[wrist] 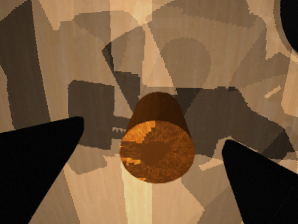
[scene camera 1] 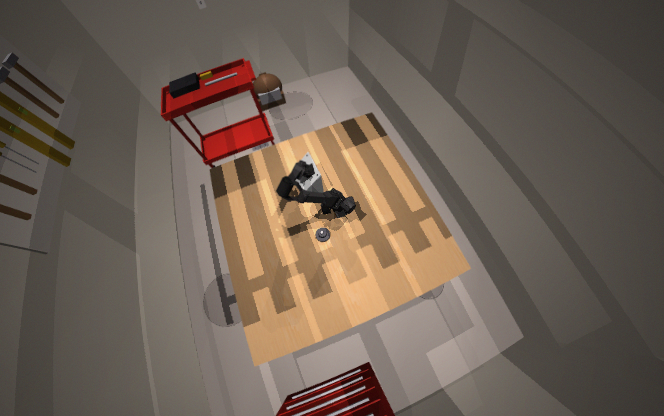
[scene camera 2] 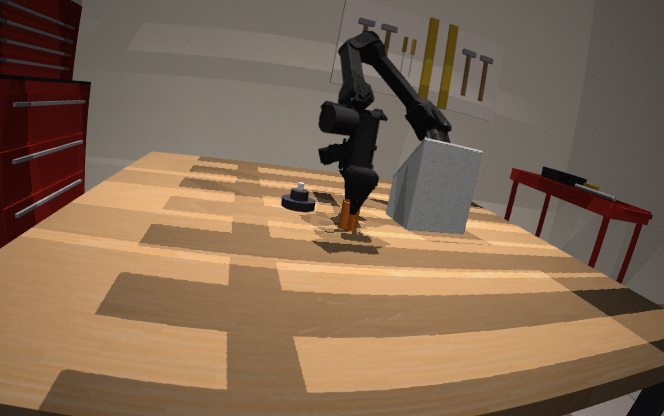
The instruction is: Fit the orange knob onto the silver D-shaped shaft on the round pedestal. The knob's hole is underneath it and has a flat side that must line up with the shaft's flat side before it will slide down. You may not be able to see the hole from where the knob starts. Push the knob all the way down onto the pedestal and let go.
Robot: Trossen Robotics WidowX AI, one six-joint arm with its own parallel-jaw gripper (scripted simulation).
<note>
My gripper is open, holding nothing. I also see an orange knob.
My gripper is seen too in the wrist view.
</note>
